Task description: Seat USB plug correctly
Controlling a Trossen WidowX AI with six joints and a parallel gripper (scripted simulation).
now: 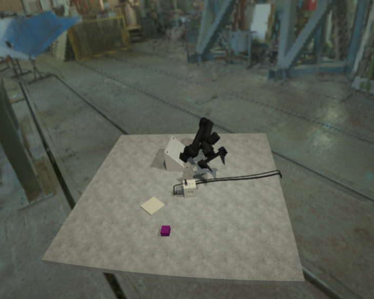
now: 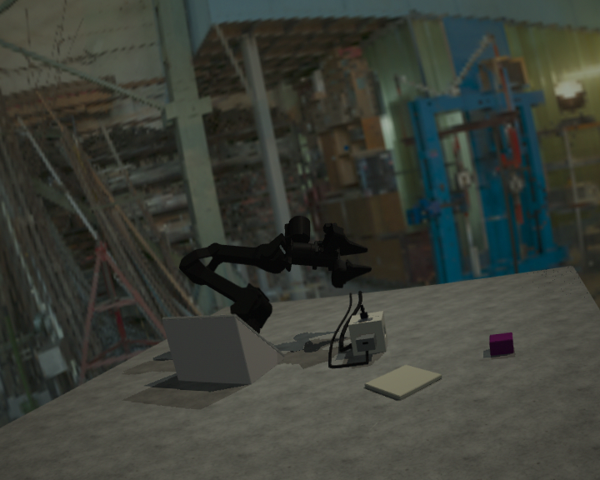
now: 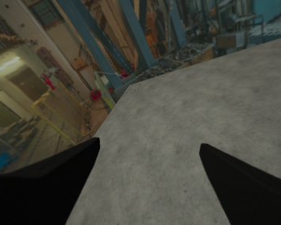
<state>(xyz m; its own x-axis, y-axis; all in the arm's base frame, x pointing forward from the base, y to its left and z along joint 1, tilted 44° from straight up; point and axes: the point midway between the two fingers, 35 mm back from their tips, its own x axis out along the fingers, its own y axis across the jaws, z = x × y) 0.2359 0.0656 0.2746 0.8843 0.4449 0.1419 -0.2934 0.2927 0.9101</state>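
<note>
Right now the black USB plug is 20 mm ahead of my gripper tip, 200 mm to the right of it and 90 mm below it. From my gripper tip the other things lie so: cream flat tile 140 mm ahead, 390 mm to the right, 180 mm below; then small purple block 330 mm ahead, 270 mm to the right, 170 mm below.
</note>
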